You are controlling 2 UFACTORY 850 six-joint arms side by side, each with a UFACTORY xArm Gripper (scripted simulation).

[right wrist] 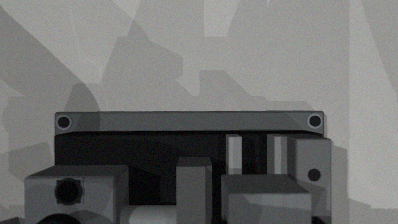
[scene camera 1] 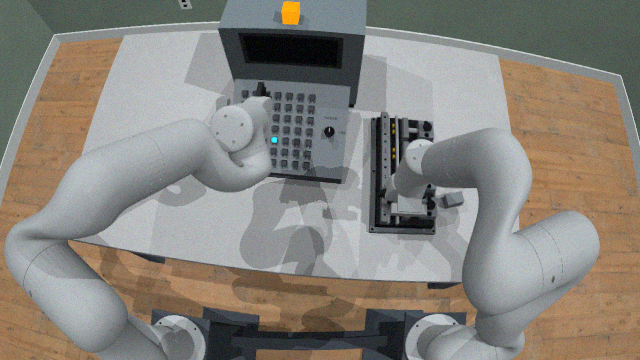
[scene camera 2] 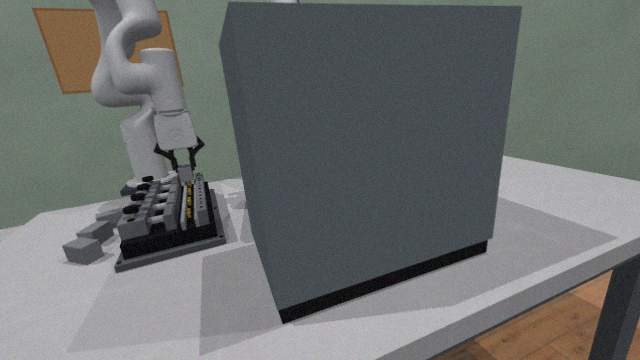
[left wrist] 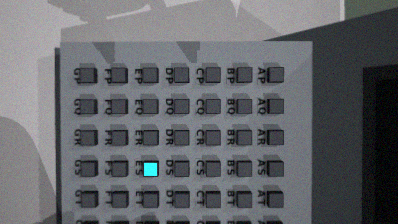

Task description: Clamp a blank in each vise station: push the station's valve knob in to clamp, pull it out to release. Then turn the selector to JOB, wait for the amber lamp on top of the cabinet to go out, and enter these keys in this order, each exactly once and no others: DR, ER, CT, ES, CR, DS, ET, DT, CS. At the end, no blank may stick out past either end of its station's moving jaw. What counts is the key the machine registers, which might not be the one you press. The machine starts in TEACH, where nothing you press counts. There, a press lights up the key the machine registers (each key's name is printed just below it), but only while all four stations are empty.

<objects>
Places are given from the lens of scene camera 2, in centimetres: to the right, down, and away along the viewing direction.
grey blank [scene camera 2: 84, 251]: -49, 15, 59
</objects>
